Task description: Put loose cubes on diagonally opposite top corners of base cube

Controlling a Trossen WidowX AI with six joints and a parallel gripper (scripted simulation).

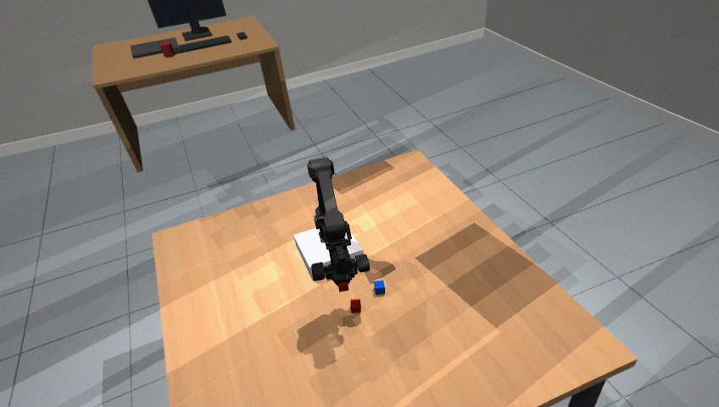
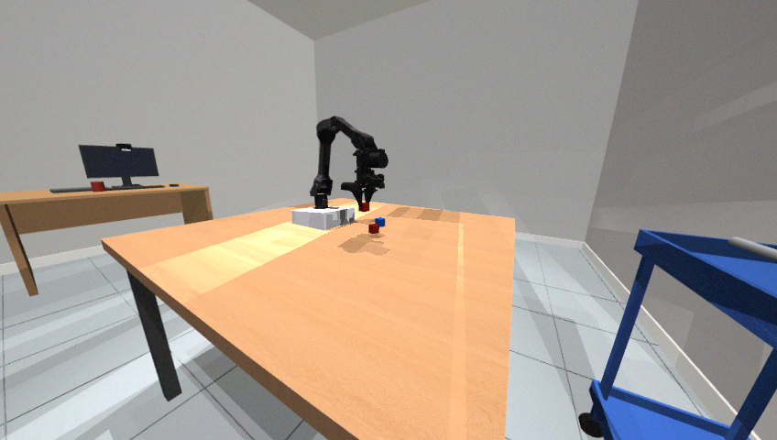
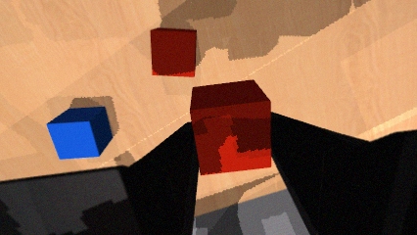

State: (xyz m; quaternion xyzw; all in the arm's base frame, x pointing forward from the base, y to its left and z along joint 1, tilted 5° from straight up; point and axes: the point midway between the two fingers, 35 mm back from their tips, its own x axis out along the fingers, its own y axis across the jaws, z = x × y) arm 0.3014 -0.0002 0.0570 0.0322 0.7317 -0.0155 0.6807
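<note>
The blue base cube lies 130 mm to the left of my gripper tip, 90 mm below it and 20 mm behind it. From my gripper tip the other things lie so: red cube 90 mm below, 30 mm to the left, 30 mm ahead.
</note>
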